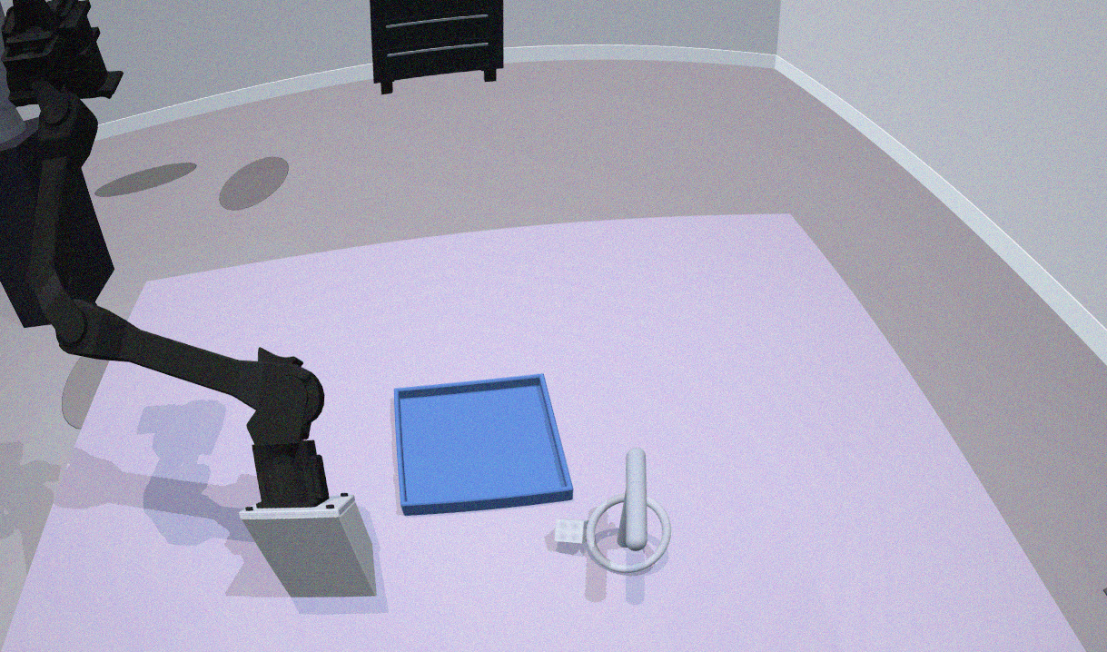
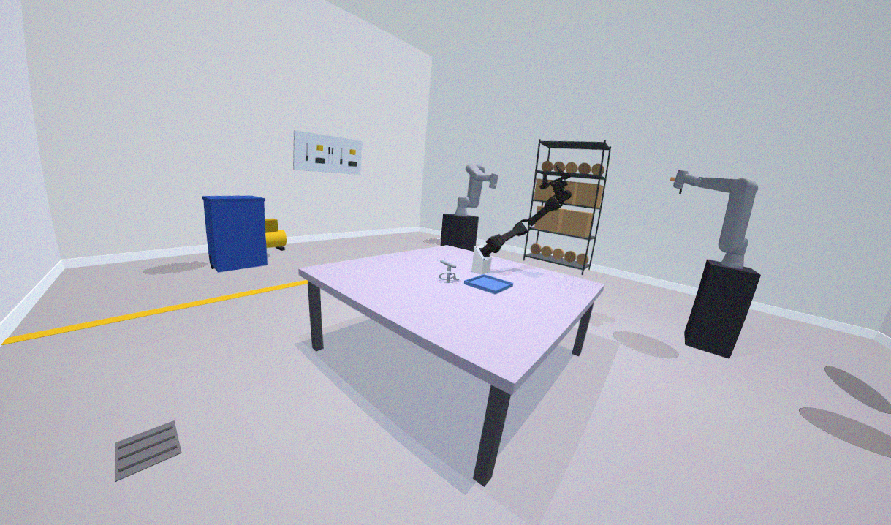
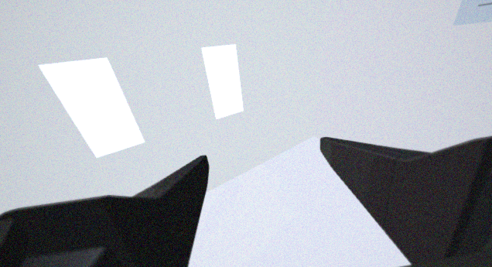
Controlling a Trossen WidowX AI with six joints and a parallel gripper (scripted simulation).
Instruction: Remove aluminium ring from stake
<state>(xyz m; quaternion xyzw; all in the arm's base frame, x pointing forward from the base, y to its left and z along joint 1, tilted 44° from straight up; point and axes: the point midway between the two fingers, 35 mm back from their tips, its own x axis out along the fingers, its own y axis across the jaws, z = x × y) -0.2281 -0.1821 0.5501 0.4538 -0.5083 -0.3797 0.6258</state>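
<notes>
My gripper tip is now 63 cm above the aluminium ring, 56 cm short of it and 24 cm to the left of it. The rest, counted from my gripper tip: blue tray: 66 cm below, 43 cm ahead, 7 cm to the right.
</notes>
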